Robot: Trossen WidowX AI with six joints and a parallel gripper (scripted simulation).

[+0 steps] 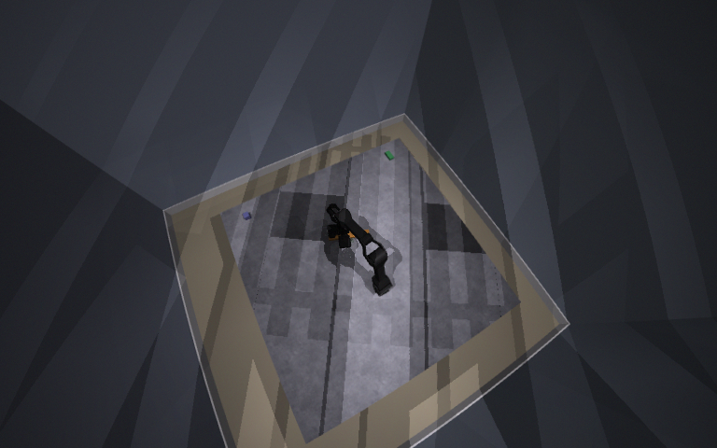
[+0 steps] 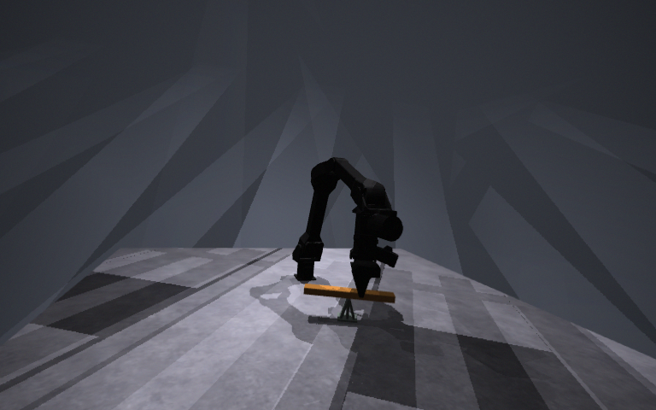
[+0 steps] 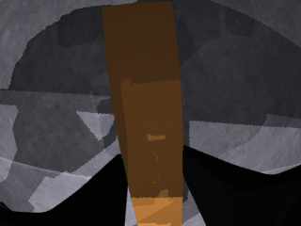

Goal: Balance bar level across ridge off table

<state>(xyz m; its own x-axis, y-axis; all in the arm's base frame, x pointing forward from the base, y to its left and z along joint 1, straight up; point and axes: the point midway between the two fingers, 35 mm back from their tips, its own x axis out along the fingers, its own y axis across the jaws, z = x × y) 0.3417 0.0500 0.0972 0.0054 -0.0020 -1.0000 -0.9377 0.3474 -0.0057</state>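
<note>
Now: the orange bar 30 mm to the right of my gripper tip and 10 mm behind it. Also, from my gripper tip: small green block (550 mm to the right, 400 mm ahead, 50 mm below); small blue block (450 mm to the left, 400 mm ahead, 50 mm below).
</note>
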